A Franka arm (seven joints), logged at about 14 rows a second.
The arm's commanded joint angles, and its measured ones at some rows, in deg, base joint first. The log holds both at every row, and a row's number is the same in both.
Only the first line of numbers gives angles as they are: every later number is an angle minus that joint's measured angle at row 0.
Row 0, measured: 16.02 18.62 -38.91 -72.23 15.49 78.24 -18.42
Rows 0 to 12, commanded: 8.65 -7.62 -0.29 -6.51 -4.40 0.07 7.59; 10.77 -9.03 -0.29 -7.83 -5.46 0.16 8.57; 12.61 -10.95 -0.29 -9.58 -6.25 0.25 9.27; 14.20 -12.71 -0.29 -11.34 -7.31 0.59 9.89; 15.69 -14.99 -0.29 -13.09 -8.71 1.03 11.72; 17.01 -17.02 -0.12 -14.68 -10.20 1.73 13.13; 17.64 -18.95 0.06 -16.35 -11.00 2.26 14.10; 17.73 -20.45 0.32 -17.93 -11.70 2.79 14.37; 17.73 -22.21 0.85 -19.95 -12.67 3.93 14.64; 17.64 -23.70 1.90 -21.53 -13.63 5.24 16.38; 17.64 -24.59 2.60 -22.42 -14.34 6.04 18.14; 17.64 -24.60 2.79 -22.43 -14.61 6.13 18.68; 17.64 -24.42 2.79 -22.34 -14.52 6.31 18.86
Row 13, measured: 16.50 -21.94 2.25 -19.84 -13.12 4.65 16.29
